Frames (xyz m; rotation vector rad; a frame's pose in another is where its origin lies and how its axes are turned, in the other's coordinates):
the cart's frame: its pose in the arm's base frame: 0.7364 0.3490 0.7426 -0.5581 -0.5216 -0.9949
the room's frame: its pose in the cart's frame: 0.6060 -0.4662 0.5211 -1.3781 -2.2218 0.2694
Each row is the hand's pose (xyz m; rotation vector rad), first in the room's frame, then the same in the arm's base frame.
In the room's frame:
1: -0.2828 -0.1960 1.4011 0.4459 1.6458 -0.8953
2: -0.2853 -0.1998 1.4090 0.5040 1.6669 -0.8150
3: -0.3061 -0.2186 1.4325 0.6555 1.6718 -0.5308
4: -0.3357 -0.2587 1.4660 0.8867 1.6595 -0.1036
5: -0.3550 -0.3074 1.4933 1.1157 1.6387 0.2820
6: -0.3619 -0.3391 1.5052 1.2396 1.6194 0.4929
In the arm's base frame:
1: 0.1715 -0.2762 0.2616 -0.9303 -1.5881 -1.1551
2: 0.1668 -0.2776 0.2539 -0.9673 -1.4983 -1.1413
3: 0.1391 -0.2883 0.2325 -1.1318 -1.2294 -1.0784
4: 0.0887 -0.2961 0.2007 -1.3002 -0.8010 -0.9615
5: 0.0372 -0.2895 0.1726 -1.3539 -0.3938 -0.8352
6: 0.0070 -0.2796 0.1591 -1.3521 -0.1728 -0.7629

